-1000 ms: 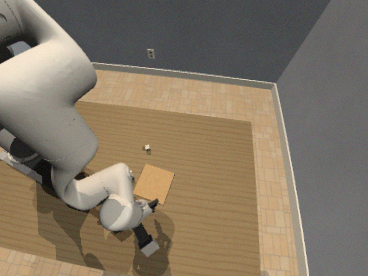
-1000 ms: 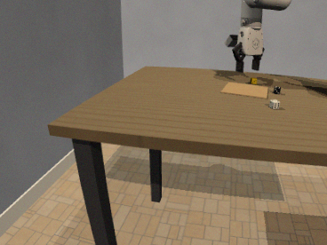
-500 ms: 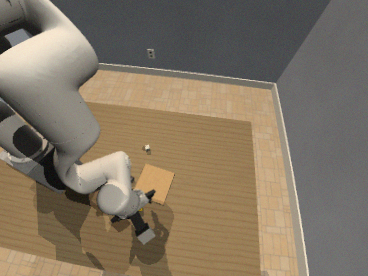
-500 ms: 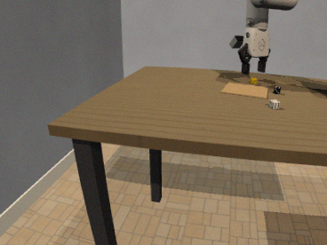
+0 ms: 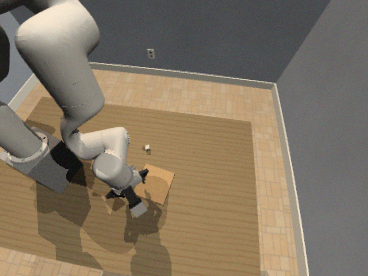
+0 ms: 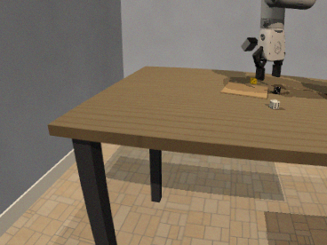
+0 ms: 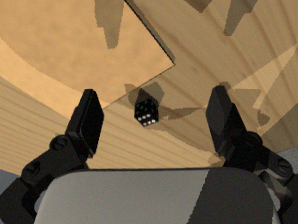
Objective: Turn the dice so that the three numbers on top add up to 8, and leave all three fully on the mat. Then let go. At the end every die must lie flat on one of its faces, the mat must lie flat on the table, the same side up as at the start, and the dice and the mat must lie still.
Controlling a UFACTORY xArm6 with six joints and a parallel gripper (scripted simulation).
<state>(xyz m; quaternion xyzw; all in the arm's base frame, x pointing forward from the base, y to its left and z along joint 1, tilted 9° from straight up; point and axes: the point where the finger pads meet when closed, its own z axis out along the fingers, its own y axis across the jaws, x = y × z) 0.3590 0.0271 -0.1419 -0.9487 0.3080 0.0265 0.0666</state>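
The black die is 3 cm behind my hand, 3 cm to the left of it and 4 cm below it. The rest, counted from my hand: tan mat (7 cm ahead, 5 cm to the left, 5 cm below); then white die (2 cm behind, 19 cm to the left, 4 cm below); then yellow die (5 cm ahead, 6 cm to the right, 4 cm below).
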